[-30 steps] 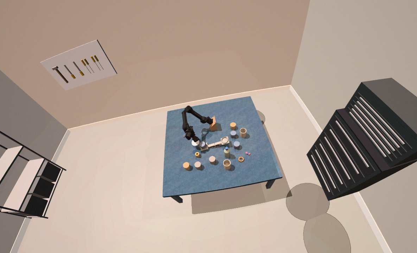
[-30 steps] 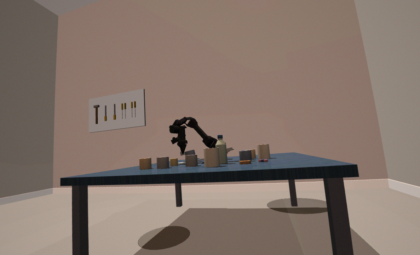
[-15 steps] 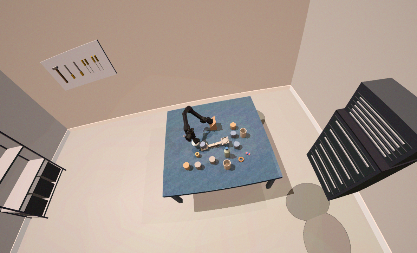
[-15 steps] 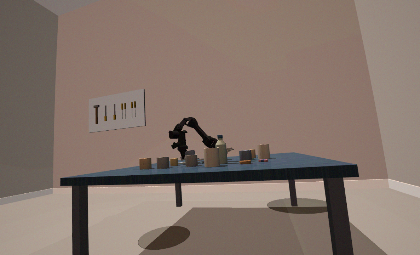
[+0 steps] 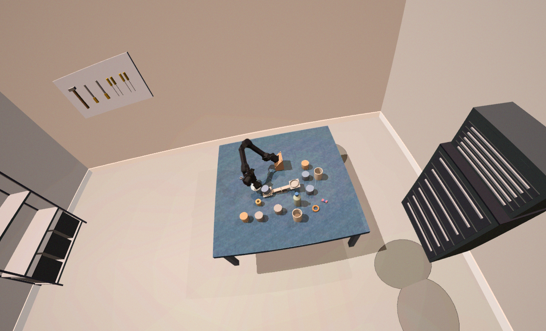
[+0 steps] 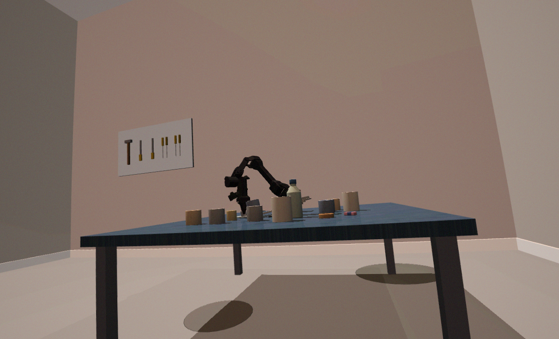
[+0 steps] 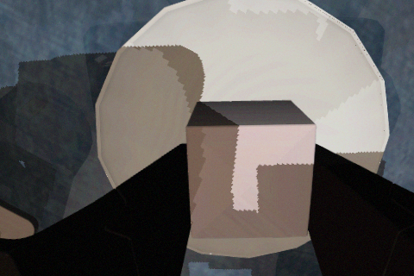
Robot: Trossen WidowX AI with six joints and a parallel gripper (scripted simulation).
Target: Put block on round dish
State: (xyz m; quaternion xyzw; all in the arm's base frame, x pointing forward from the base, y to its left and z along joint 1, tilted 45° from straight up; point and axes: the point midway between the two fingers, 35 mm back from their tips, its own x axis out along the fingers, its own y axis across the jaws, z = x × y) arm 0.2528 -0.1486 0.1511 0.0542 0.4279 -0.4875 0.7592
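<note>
The block is right at my gripper tip. Round my gripper tip: white round dish: 1 cm below; pale bottle: 39 cm to the left, 20 cm ahead, 9 cm above; pink eraser: 63 cm to the left, 20 cm ahead, 1 cm below.
</note>
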